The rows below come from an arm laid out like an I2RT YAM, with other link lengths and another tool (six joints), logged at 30 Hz.
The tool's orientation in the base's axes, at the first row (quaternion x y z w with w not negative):
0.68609 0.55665 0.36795 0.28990
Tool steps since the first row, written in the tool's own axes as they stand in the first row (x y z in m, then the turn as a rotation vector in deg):
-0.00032 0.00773 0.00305 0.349 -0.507 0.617
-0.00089 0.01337 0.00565 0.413 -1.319 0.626
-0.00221 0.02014 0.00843 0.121 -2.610 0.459
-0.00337 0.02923 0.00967 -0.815 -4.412 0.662
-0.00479 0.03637 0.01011 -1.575 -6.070 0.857
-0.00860 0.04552 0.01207 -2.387 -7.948 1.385
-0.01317 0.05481 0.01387 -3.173 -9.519 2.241
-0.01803 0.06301 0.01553 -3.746 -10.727 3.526
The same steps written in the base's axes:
0.00674 -0.00192 0.00447 0.270 0.456 -0.692
0.01194 -0.00364 0.00746 -0.163 0.691 -1.341
0.01782 -0.00633 0.01113 -1.044 0.678 -2.343
0.02372 -0.00938 0.01756 -1.970 0.148 -4.082
0.02786 -0.01228 0.02282 -2.805 -0.241 -5.669
0.03411 -0.01792 0.02841 -3.490 -0.629 -7.629
0.04021 -0.02434 0.03407 -3.733 -1.054 -9.521
0.04556 -0.03081 0.03888 -3.397 -1.342 -11.322

